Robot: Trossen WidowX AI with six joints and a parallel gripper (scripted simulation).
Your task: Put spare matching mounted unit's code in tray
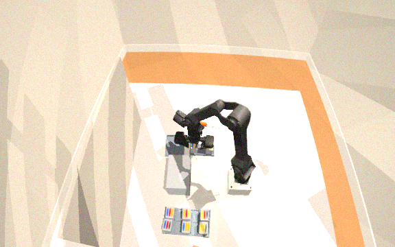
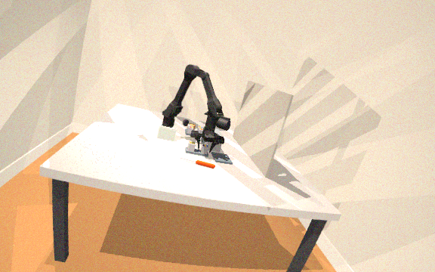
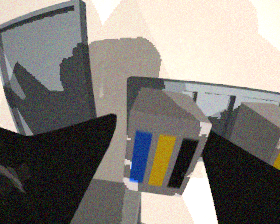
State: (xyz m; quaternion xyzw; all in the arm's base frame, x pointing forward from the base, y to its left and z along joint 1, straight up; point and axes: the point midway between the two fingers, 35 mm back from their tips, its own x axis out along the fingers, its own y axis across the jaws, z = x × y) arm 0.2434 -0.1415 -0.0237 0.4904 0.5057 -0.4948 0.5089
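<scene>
The grey spare lies 2 cm above my gripper tip. From my gripper tip the other things lie so: pale-blue tray (11 cm ahead, 1 cm to the right, 1 cm below); then mounted unit (4 cm ahead, 18 cm to the left, 3 cm above).
</scene>
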